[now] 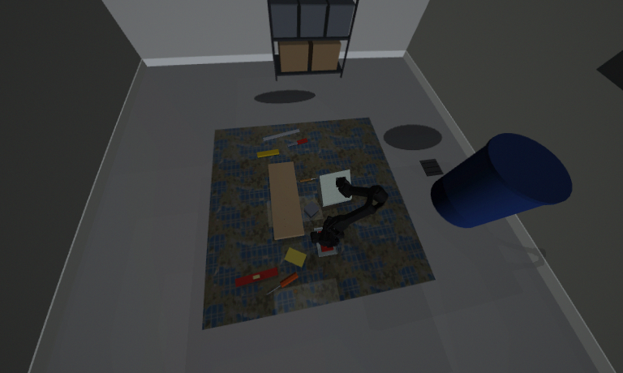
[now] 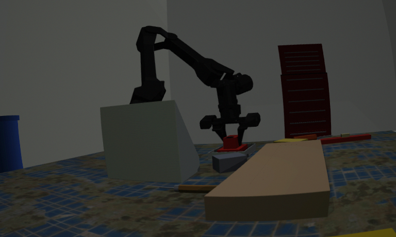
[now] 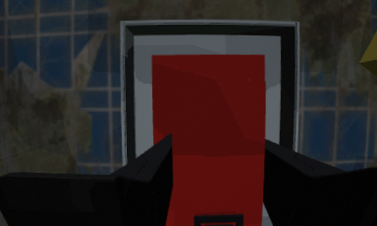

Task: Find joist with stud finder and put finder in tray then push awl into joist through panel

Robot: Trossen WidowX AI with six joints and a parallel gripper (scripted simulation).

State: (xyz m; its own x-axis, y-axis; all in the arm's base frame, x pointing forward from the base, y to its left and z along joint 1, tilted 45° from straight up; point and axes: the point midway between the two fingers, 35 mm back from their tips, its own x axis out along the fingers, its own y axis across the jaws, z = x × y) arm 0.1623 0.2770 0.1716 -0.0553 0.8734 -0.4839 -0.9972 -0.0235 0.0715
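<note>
Right now the red stud finder is 2 cm to the right of my gripper tip and 2 cm above it. From my gripper tip the other things lie so: grey tray 2 cm below, 1 cm to the right; then yellow pad 19 cm ahead, 5 cm to the left, 2 cm below; then grey block 22 cm to the right, 4 cm ahead, 1 cm below.
</note>
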